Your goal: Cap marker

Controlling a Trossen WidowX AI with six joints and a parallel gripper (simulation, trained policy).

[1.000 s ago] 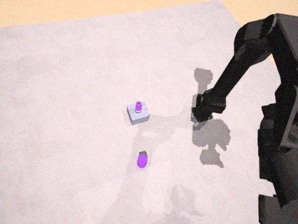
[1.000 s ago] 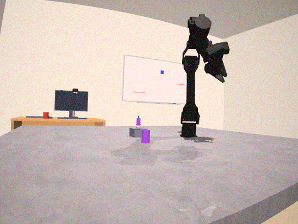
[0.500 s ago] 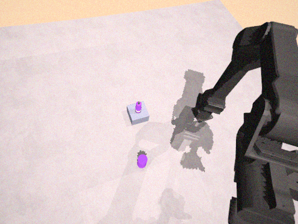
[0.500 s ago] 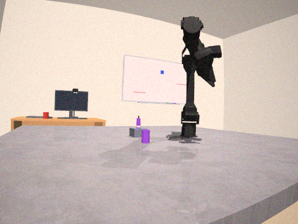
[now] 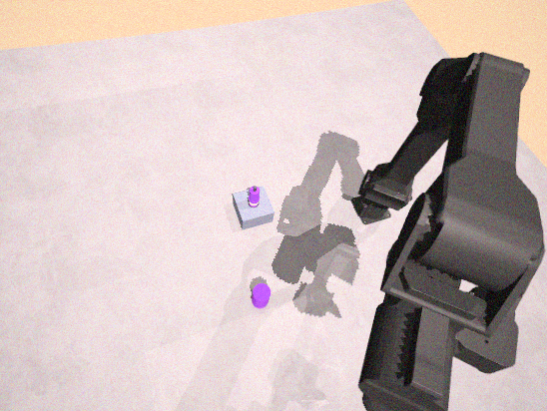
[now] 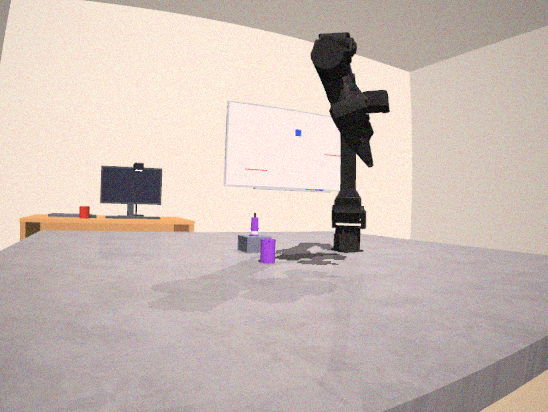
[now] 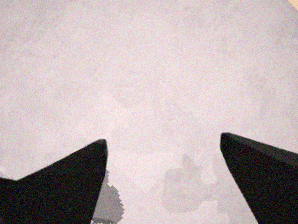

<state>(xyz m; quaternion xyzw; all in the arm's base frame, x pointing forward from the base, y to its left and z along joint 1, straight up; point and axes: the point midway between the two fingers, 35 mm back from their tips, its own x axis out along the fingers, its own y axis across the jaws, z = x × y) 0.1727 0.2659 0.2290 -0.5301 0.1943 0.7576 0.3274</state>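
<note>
The purple cap lies 17 cm to the right of my gripper tip, 17 cm below it and 12 cm ahead of it. Round my gripper tip: grey holder block (34 cm to the right, 18 cm below, 8 cm ahead).
</note>
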